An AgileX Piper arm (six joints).
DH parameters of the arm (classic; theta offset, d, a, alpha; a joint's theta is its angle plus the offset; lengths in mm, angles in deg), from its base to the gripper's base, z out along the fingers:
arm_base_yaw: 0 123 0 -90
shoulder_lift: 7.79 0 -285.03 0
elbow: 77.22 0 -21.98 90
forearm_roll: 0 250.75 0 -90
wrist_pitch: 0 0 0 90
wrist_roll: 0 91 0 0
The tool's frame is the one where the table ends.
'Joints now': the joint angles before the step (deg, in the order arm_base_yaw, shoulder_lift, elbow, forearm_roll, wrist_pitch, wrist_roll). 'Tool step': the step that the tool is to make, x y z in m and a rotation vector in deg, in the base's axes. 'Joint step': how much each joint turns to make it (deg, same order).
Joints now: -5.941, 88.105, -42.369, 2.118, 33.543, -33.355
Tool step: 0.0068, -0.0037, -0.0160, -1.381, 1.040, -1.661
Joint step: -0.003, 3.770, -0.011, -3.483, -2.883, 4.149
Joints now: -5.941, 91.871, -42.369, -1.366, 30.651, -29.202
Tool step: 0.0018, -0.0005, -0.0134, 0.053, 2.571, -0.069
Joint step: 0.010, 2.907, 0.006, -0.462, -0.344, 0.430
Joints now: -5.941, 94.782, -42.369, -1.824, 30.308, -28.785
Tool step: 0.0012, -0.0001, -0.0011, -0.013, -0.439, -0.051
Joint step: -0.002, 0.286, 0.004, 0.002, -0.727, 0.065
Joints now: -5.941, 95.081, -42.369, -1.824, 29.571, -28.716
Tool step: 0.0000, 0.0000, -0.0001, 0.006, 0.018, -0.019
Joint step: 0.000, 0.020, 0.003, -0.001, -0.003, 0.020
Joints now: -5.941, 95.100, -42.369, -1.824, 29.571, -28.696
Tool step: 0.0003, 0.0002, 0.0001, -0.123, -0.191, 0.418
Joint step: 0.056, -0.012, 0.008, -0.052, -0.204, -0.328
